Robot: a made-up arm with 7 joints.
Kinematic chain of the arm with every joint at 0, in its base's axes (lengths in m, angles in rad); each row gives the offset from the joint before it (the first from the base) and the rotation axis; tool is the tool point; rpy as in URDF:
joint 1: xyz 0 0 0 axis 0.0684 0.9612 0.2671
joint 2: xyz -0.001 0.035 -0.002 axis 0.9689 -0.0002 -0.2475
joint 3: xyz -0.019 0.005 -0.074 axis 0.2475 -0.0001 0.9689
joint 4: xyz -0.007 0 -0.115 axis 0.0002 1 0
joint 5: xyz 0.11 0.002 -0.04 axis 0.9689 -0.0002 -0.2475
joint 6: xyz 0.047 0 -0.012 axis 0.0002 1 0
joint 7: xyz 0.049 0 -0.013 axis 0.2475 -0.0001 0.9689
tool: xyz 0 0 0 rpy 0 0.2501 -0.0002
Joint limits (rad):
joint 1: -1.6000..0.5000
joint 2: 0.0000..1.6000
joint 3: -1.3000..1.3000
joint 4: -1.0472..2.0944
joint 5: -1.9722..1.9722
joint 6: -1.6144..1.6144
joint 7: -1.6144..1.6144
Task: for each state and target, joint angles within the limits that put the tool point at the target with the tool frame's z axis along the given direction. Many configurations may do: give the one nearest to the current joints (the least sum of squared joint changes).
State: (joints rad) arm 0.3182 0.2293 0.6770 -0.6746 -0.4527 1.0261 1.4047
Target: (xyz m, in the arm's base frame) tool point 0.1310 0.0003 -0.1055 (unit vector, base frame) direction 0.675 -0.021 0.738
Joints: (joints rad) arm -0.0546 0.0175 -0.0368 -1.0064 -0.7681 1.5411 1.4047
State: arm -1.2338 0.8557 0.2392 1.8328 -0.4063 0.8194 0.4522
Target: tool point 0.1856 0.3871 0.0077 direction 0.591 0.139 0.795
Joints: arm -1.5573 1.3658 -0.1959 1.8027 -0.0263 0.3051 0.4523
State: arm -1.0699 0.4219 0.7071 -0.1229 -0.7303 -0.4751 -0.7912
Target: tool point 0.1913 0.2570 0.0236 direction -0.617 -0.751 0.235
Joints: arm -0.6864 0.6043 0.9204 0.0061 0.0212 -0.6107 -0.7912
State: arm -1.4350 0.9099 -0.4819 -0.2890 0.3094 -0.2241 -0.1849
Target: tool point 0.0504 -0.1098 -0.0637 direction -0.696 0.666 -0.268
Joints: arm -0.8879 0.3762 -1.3000 -0.8163 0.8746 -0.4920 -0.1849
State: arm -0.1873 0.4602 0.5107 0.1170 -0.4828 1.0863 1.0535
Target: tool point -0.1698 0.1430 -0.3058 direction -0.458 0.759 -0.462
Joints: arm 0.4307 0.0017 1.3000 0.8020 -1.0846 1.3481 1.0534
